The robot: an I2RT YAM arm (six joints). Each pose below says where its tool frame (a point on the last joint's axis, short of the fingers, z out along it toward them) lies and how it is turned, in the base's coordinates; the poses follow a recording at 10 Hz.
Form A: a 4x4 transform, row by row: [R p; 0 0 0 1], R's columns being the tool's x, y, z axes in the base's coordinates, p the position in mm. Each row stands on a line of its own.
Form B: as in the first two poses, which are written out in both.
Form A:
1:
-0.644 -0.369 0.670 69
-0.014 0.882 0.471 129
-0.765 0.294 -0.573 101
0 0 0 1
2:
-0.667 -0.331 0.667 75
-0.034 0.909 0.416 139
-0.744 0.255 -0.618 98
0 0 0 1
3:
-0.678 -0.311 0.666 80
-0.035 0.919 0.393 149
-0.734 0.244 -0.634 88
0 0 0 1
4:
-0.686 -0.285 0.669 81
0.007 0.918 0.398 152
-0.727 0.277 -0.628 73
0 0 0 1
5:
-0.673 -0.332 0.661 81
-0.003 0.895 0.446 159
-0.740 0.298 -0.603 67
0 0 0 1
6:
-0.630 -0.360 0.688 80
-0.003 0.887 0.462 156
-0.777 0.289 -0.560 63
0 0 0 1
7:
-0.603 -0.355 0.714 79
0.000 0.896 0.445 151
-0.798 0.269 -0.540 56
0 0 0 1
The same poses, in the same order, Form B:
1:
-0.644 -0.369 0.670 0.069
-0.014 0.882 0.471 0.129
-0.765 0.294 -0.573 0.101
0 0 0 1

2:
-0.667 -0.331 0.667 0.075
-0.034 0.909 0.416 0.139
-0.744 0.255 -0.618 0.098
0 0 0 1

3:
-0.678 -0.311 0.666 0.080
-0.035 0.919 0.393 0.149
-0.734 0.244 -0.634 0.088
0 0 0 1

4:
-0.686 -0.285 0.669 0.081
0.007 0.918 0.398 0.152
-0.727 0.277 -0.628 0.073
0 0 0 1

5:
-0.673 -0.332 0.661 0.081
-0.003 0.895 0.446 0.159
-0.740 0.298 -0.603 0.067
0 0 0 1

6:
-0.630 -0.360 0.688 0.080
-0.003 0.887 0.462 0.156
-0.777 0.289 -0.560 0.063
0 0 0 1

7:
-0.603 -0.355 0.714 0.079
0.000 0.896 0.445 0.151
-0.798 0.269 -0.540 0.056
0 0 0 1

